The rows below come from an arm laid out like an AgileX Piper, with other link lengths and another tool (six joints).
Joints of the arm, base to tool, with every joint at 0 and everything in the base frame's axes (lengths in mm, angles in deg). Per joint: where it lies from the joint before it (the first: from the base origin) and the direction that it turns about. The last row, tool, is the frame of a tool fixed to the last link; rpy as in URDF.
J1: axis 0 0 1 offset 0 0 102.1
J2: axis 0 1 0 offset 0 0 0
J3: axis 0 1 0 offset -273.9 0 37.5
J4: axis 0.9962 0 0.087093 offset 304.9 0 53.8
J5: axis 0 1 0 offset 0 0 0
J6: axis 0.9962 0 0.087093 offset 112.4 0 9.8
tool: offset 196.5 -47 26.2 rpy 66.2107 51.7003 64.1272
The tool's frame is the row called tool.
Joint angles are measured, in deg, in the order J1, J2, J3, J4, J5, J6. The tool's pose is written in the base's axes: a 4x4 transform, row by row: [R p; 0 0 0 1], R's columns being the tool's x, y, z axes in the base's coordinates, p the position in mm. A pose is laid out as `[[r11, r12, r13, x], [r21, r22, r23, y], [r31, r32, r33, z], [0, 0, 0, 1]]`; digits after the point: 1 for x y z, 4 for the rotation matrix.
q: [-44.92 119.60 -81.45 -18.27 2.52 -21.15]
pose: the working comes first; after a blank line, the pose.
Where each joint sits with the arm in this pose, in the base's axes (m; each line is computed from the numbers above, not from the rounded line before):
J1: 0.0000 0.0000 0.1021
J2: 0.0000 0.0000 0.1021
J3: 0.1189 -0.1186 0.3217
J4: 0.3122 -0.3113 0.1757
J5: 0.3122 -0.3113 0.1757
J6: 0.3761 -0.3772 0.1101
the tool: 0.4815 -0.5295 0.0251

[[-0.3454, 0.6778, 0.6490, 481.5], [0.2271, 0.7314, -0.6430, -529.5], [-0.9106, -0.0747, -0.4065, 25.1], [0, 0, 0, 1]]
